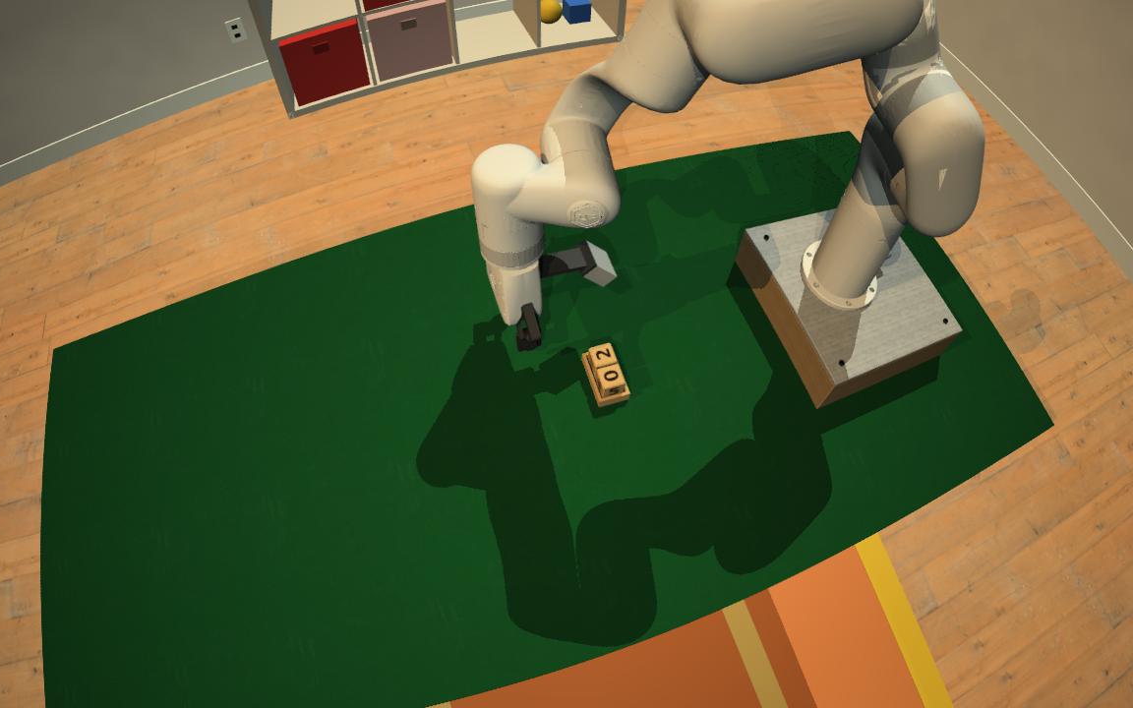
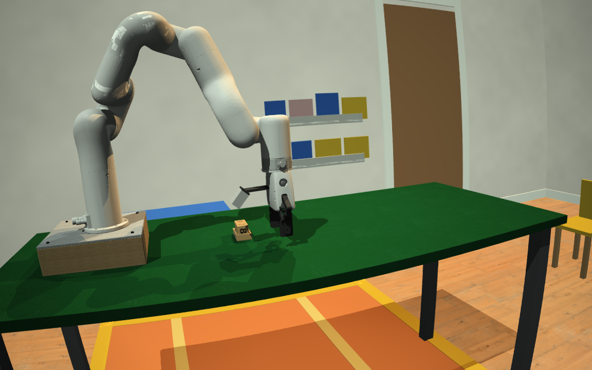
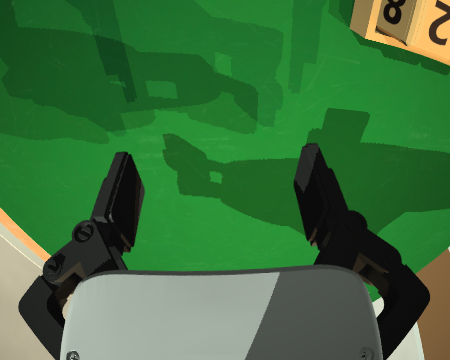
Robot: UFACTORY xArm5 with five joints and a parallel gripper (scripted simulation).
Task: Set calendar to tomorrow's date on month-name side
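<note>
The date cube lies 6 cm behind my hand, 14 cm to the left of it and 2 cm below it. From my hand the other things lie so: wooden tray 7 cm behind, 12 cm to the left, 3 cm below.
</note>
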